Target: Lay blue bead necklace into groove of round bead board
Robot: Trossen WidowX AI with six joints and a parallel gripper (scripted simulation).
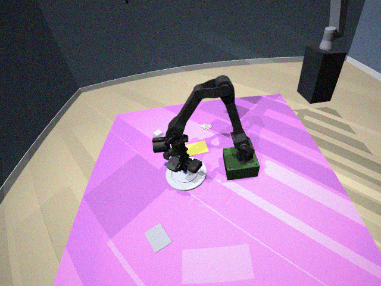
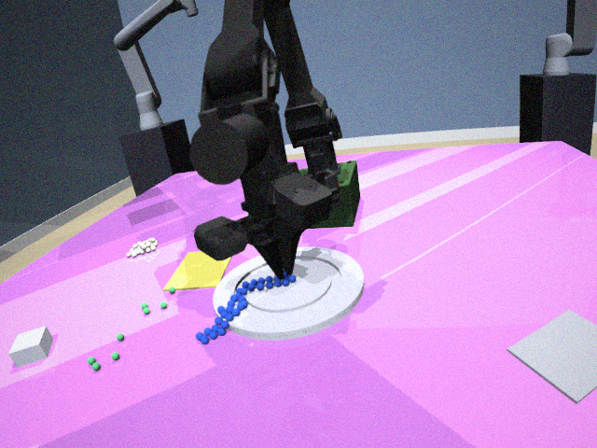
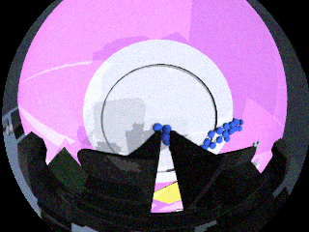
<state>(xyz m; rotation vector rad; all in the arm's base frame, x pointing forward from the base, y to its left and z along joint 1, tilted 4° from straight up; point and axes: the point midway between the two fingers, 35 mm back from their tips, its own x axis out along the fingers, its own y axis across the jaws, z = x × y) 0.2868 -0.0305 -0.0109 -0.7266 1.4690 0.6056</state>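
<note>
The round white bead board lies 1 cm below my gripper tip. From my gripper tip the other things lie so: yellow sheet 7 cm behind, 16 cm to the right, 2 cm below; then grey tile 14 cm ahead, 30 cm to the left, 2 cm below; then cube 14 cm ahead, 33 cm to the right, 1 cm below.
</note>
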